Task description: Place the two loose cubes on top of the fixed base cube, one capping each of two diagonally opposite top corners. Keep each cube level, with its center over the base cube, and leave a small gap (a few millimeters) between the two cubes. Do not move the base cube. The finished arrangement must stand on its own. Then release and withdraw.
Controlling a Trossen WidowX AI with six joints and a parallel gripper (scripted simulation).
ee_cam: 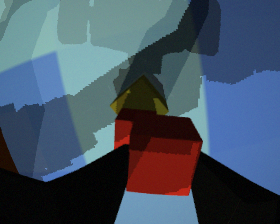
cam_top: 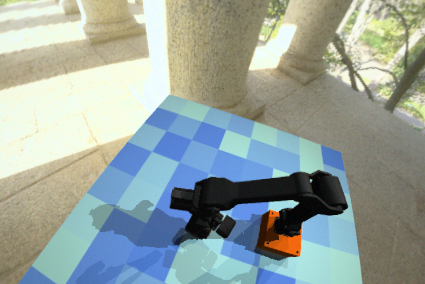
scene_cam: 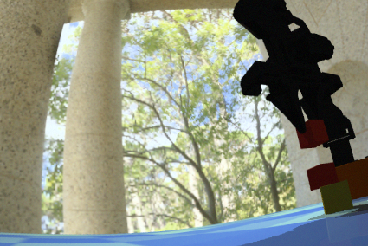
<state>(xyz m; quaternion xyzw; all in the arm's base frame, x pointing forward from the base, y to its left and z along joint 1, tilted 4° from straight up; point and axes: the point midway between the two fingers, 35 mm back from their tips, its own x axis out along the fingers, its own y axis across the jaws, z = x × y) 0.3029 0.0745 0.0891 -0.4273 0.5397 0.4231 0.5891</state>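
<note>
The yellow base cube is 10 cm below my gripper tip, 2 cm behind it and 1 cm to the left of it.
</note>
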